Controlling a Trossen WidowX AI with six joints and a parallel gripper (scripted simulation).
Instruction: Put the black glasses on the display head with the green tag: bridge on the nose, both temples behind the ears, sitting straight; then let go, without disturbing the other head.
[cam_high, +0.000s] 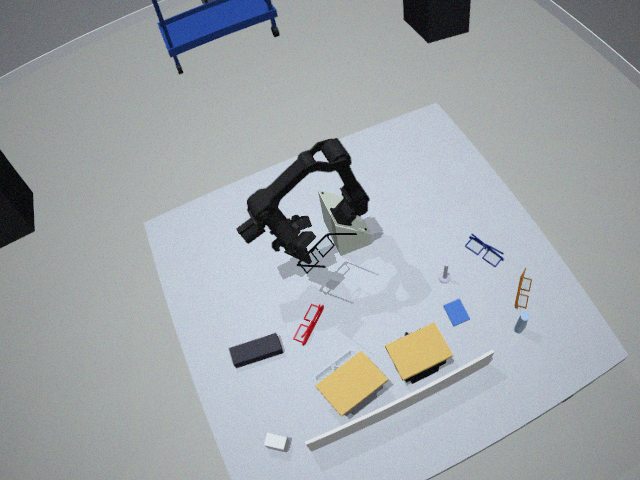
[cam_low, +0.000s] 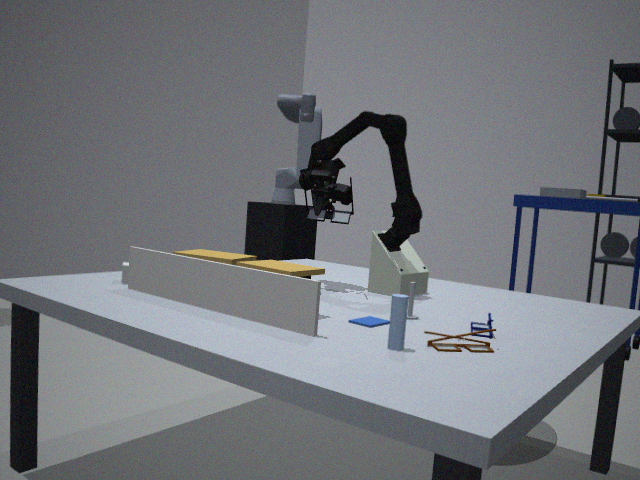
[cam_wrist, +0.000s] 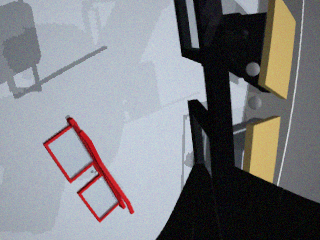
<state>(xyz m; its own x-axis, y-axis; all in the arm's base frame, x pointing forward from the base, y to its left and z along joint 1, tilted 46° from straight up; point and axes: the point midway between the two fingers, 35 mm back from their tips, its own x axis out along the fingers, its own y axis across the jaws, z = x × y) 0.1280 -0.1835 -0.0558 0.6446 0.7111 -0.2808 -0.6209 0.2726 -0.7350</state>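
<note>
Right now the dark display head is 32 cm ahead of my gripper tip, 18 cm to the left of it and 16 cm below it. Also, from my gripper tip: grey peg: 40 cm to the left, 19 cm below, 13 cm ahead; dark box: 26 cm to the right, 19 cm below, 10 cm ahead; long white board: 46 cm ahead, 16 cm below, 8 cm to the left.
</note>
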